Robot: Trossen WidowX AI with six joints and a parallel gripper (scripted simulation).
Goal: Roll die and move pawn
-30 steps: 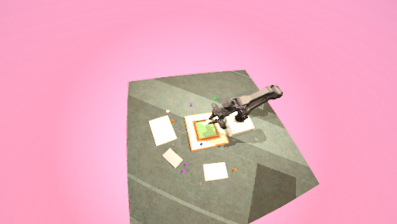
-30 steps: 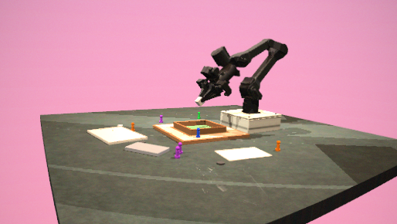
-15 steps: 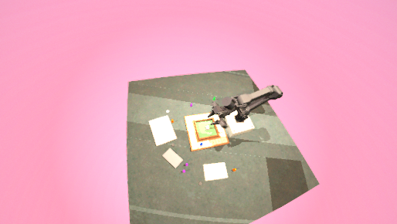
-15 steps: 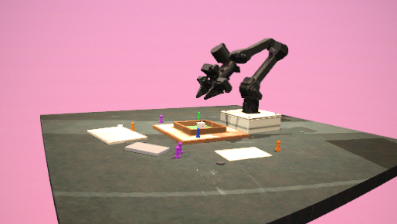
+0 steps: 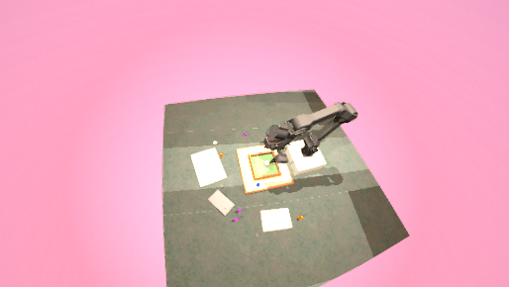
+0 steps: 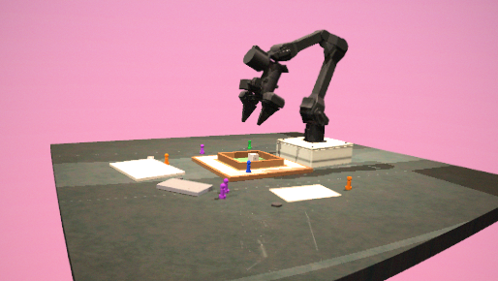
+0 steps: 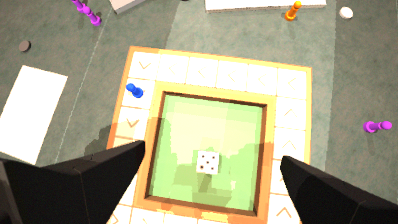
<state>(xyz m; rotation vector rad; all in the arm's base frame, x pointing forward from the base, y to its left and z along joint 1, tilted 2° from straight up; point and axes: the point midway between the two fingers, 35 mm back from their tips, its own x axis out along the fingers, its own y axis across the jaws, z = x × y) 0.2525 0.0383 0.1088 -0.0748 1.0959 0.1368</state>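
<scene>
Now: gripper tip 5 cm short of the blue pawn, 12 cm to the right of it and 11 cm above it. From my gripper tip the other things lie so: white die 2 cm behind, 11 cm below; dice tray 13 cm below; green pawn 13 cm behind, 30 cm to the right, 12 cm below.
</scene>
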